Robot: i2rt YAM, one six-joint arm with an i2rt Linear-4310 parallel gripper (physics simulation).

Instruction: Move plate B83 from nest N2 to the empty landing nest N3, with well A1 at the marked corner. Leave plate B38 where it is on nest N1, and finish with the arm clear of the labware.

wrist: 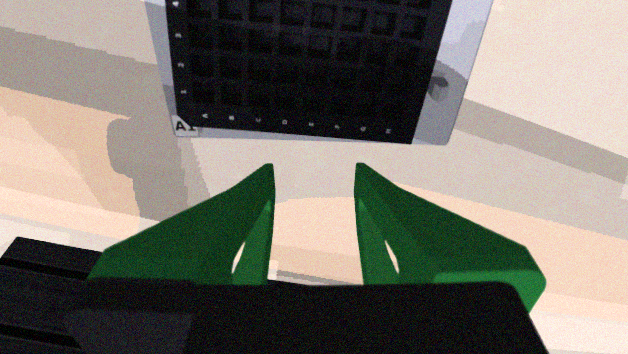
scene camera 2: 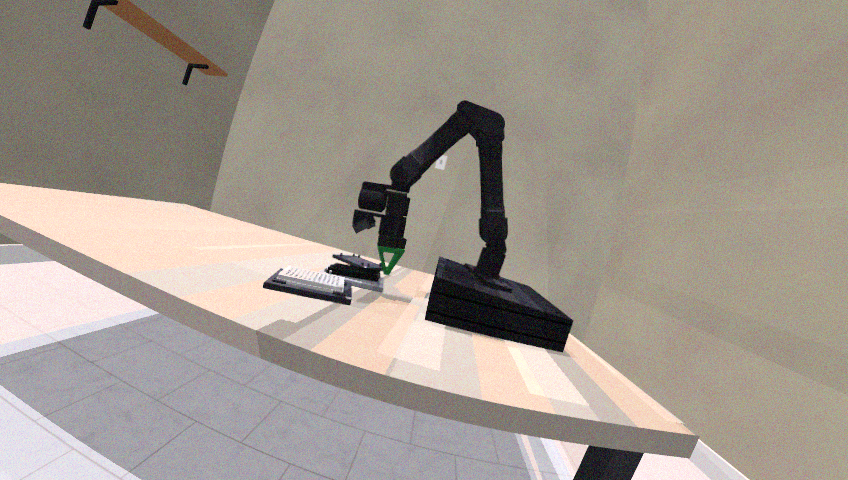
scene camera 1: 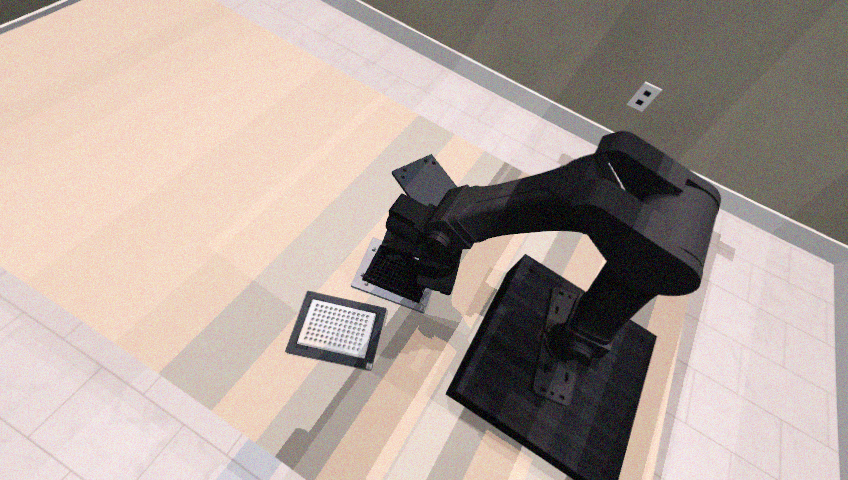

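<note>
A black well plate [scene camera 1: 389, 276] [scene camera 2: 357, 272] [wrist: 310, 65] sits on a light grey nest [scene camera 1: 374, 248] [scene camera 2: 370, 285] [wrist: 452, 120]. Its row A, column 1 corner lies by the nest's A1 mark, and a wider strip of nest shows along its right side in the wrist view. A white plate [scene camera 1: 336, 327] [scene camera 2: 312, 278] sits on a dark nest [scene camera 1: 327, 355] [scene camera 2: 306, 292]. An empty dark nest [scene camera 1: 425, 178] [scene camera 2: 357, 259] lies on the other side, partly hidden by the arm. Plate codes are unreadable. My gripper [scene camera 2: 387, 272] [wrist: 314, 177] is partly open and empty, just off the black plate's column-1 edge.
The black arm base [scene camera 1: 553, 356] [scene camera 2: 499, 303] stands on the table beside the nests. The arm reaches over the black plate and hides part of it in scene camera 1. The table's long edge [scene camera 2: 357, 371] runs in front of the nests in scene camera 2.
</note>
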